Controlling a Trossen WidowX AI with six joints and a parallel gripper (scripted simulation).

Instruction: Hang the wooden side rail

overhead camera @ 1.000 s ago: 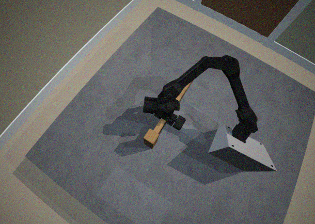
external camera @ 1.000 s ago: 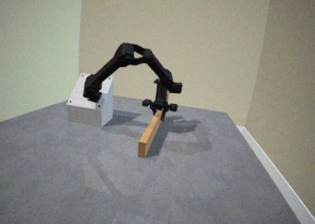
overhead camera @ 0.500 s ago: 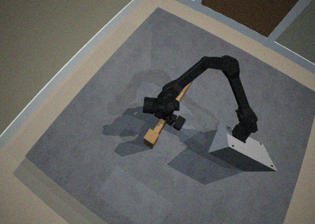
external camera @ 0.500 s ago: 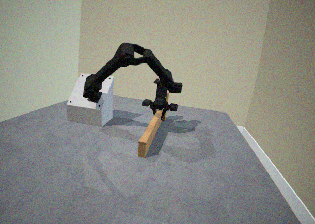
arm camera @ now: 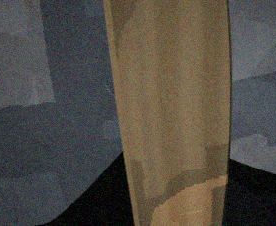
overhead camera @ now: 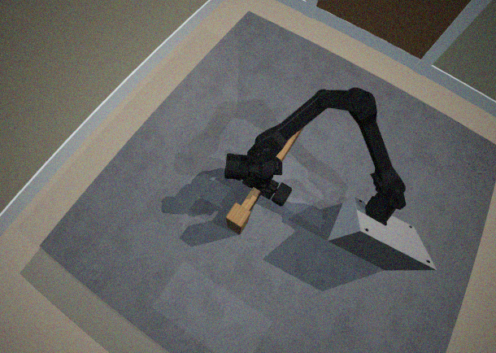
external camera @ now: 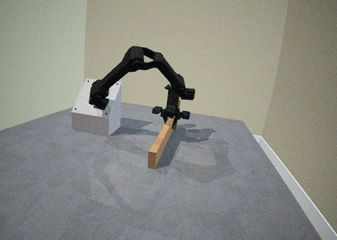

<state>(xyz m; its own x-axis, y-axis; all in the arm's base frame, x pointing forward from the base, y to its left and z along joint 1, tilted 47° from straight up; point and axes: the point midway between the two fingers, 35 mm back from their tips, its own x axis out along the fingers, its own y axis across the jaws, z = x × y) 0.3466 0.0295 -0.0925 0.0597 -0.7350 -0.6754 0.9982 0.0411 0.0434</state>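
The wooden headboard post is 130 mm to the left of my gripper tip and 40 mm above it.
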